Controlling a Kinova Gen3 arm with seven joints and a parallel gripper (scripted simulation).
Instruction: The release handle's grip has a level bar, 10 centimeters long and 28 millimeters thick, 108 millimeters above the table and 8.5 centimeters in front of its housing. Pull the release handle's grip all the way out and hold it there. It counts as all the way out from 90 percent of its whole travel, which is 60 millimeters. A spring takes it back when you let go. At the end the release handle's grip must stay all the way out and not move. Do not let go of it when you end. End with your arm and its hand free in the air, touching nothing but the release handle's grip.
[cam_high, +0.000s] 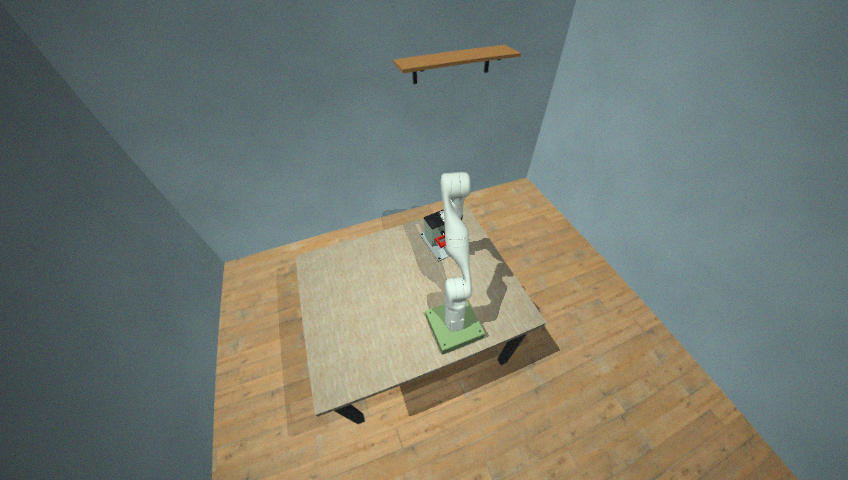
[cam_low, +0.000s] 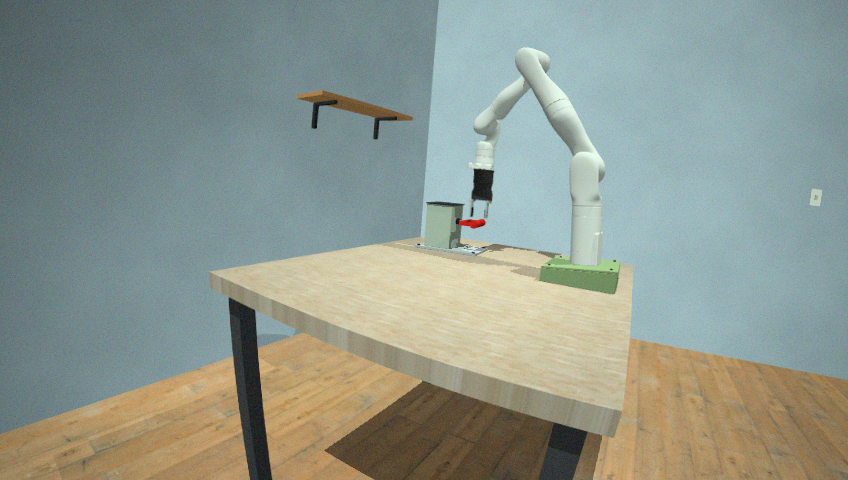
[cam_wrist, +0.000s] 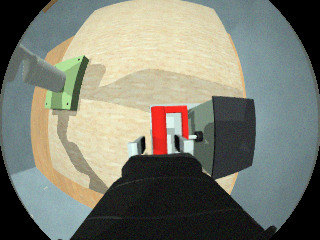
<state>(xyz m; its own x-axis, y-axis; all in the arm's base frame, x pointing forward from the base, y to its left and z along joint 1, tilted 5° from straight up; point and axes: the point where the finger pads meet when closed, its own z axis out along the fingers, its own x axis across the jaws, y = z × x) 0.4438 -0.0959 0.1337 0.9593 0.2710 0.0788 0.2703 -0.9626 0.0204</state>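
My gripper is now 14 cm above the base plate, 9 cm short of it and 3 cm to the right of it.
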